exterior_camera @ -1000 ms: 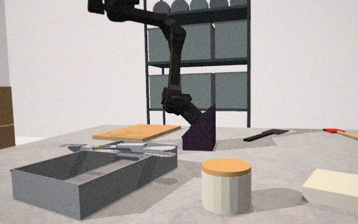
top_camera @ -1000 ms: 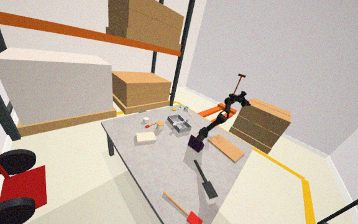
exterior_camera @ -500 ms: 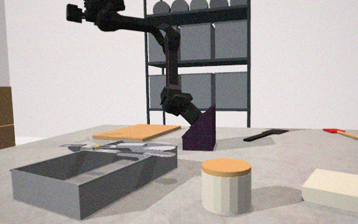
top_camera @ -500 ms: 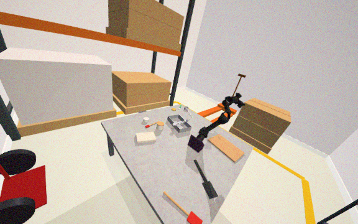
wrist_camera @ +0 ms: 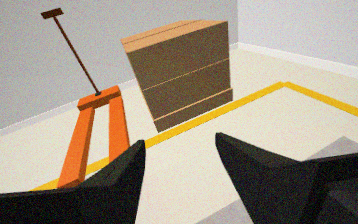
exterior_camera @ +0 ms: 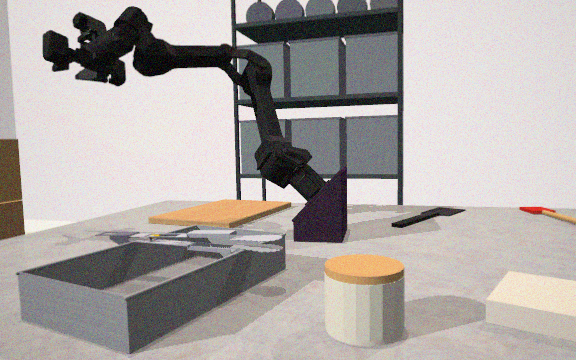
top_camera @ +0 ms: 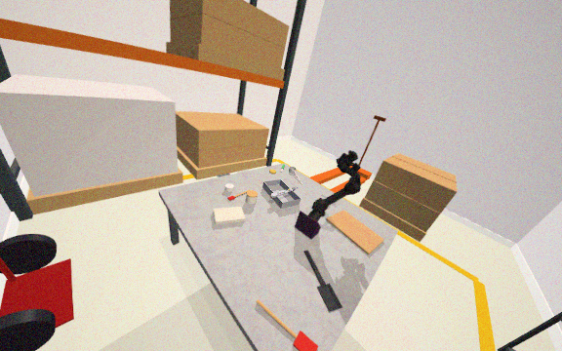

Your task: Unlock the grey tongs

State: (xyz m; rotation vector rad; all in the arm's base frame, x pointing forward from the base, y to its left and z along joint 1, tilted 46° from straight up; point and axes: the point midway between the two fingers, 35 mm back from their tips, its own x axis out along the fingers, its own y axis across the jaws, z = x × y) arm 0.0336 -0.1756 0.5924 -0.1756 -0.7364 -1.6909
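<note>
My gripper tip is 31 cm short of the yellow lock piece, 39 cm to the right of it and 30 cm above it. Round my gripper tip: wooden board (25 cm behind, 29 cm to the left, 36 cm below); then grey roasting tin (35 cm ahead, 44 cm to the left, 34 cm below); then cork-lidded jar (43 cm ahead, 69 cm to the left, 33 cm below).
</note>
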